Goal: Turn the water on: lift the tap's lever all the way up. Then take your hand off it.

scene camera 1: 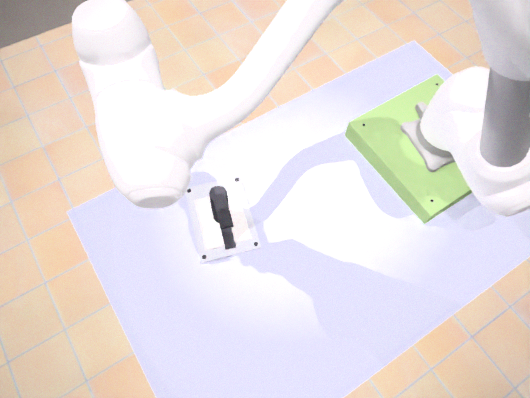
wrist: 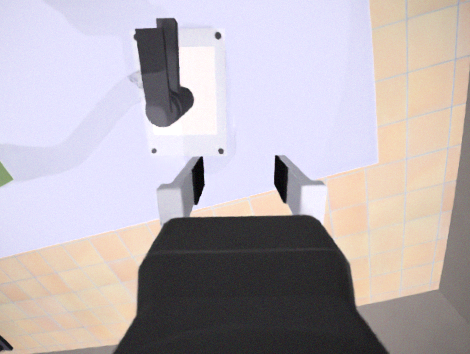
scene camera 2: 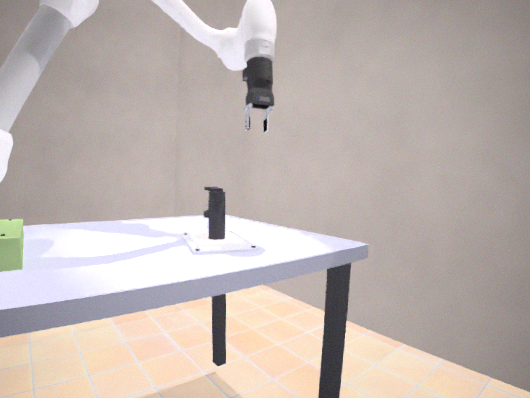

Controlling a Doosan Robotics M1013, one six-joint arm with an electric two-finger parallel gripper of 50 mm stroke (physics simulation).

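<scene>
The black tap stands upright on a pale base plate with dark corner screws. Its lever lies nearly level over the top of the column, pointing the same way as the spout below it. My gripper is open and empty, pointing down. It hangs well above the tap and off to one side, touching nothing. In scene camera 1 the arm hides the fingers.
A green block with a grey fitting stands on the pale table, away from the tap. The white arm reaches over from the green block's side. A wall stands behind the table.
</scene>
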